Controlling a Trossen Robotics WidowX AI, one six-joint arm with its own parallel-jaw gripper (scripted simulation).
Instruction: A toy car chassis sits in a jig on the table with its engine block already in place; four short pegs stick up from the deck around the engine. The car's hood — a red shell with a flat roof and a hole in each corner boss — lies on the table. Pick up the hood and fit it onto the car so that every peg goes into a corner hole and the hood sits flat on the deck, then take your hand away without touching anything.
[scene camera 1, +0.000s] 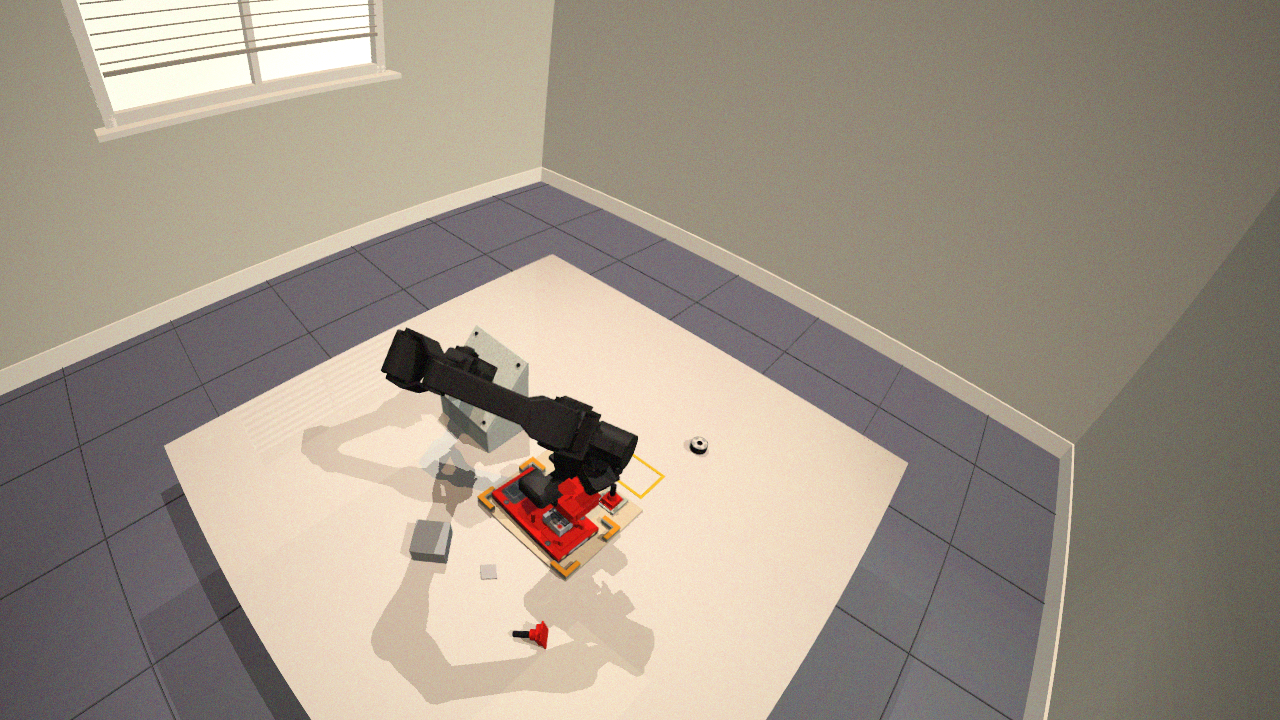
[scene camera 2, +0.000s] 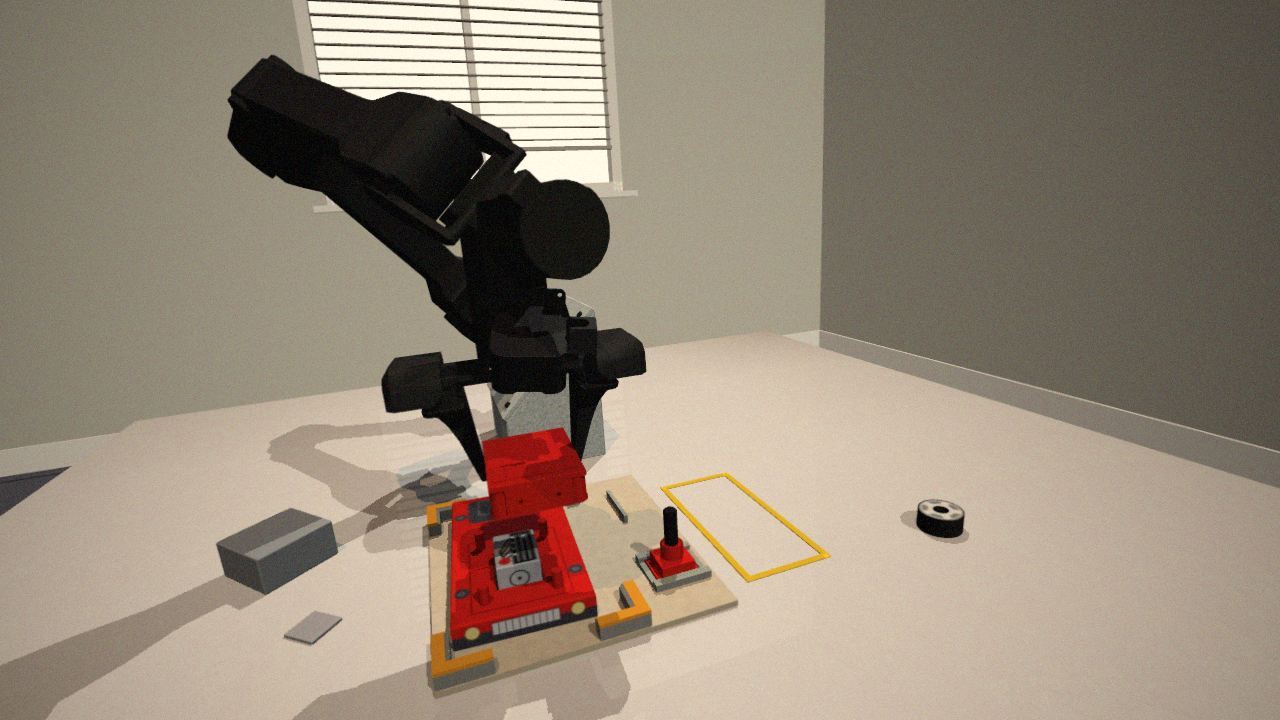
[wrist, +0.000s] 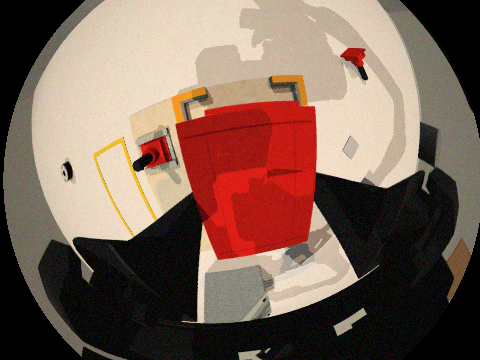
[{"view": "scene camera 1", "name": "gripper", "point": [568, 494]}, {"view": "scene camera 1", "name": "red hood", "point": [575, 503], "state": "held by the gripper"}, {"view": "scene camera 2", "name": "gripper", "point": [531, 470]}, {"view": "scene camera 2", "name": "red hood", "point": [528, 473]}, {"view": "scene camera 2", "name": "grey engine block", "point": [517, 562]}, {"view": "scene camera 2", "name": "small grey plate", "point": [312, 628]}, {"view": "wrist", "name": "gripper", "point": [255, 188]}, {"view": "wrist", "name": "red hood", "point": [253, 173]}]
